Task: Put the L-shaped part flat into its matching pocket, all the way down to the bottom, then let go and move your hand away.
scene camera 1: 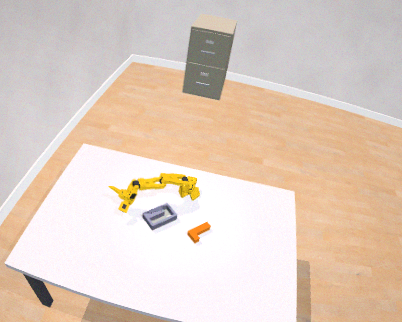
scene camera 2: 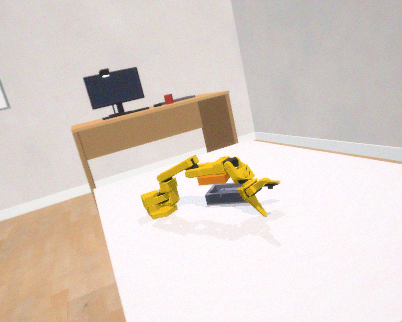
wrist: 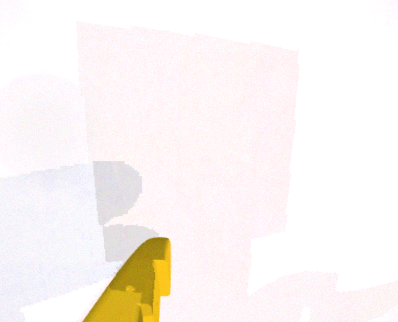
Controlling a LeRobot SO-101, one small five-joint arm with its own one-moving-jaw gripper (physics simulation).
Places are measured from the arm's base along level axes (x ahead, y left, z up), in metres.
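Where they show: hand, tool point: (scene camera 2: 265, 214) (wrist: 170, 259); arm's base, link origin: (scene camera 1: 188, 195) (scene camera 2: 167, 209).
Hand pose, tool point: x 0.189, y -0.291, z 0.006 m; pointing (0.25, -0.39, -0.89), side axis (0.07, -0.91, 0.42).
Note:
Things, the pixels of their top centre, and the offset from my tool point. Level surfaces: height alone.
- orange L-shaped part, top centre: (scene camera 2: 212, 174) (scene camera 1: 201, 230) 0.035 m ahead, 0.396 m left, 0.024 m up
- grey block, top centre: (scene camera 2: 229, 187) (scene camera 1: 160, 213) 0.000 m ahead, 0.190 m left, 0.031 m up
- white table, surface height: 0.006 m down
The orange L-shaped part (scene camera 1: 200, 230) (scene camera 2: 212, 180) lies flat on the white table, right of the grey pocket block in scene camera 1. The grey block (scene camera 1: 164, 223) (scene camera 2: 225, 198) has raised walls and a recess with a pale floor; the part is outside it. My yellow gripper (scene camera 1: 118, 198) (scene camera 2: 267, 198) is wide open and empty, off to the left of the block in scene camera 1 and apart from both. In scene camera 2 it partly hides the block's right end. In the wrist view one notched jaw shows; the part and block do not show there.
The yellow arm (scene camera 1: 150, 183) (scene camera 2: 205, 170) reaches along the block's far side in scene camera 1. The white table (scene camera 1: 240, 270) (scene camera 2: 310, 270) carries everything. A filing cabinet (scene camera 1: 208, 62) stands on the floor beyond; a desk (scene camera 2: 145, 142) with a monitor (scene camera 2: 115, 89) stands behind.

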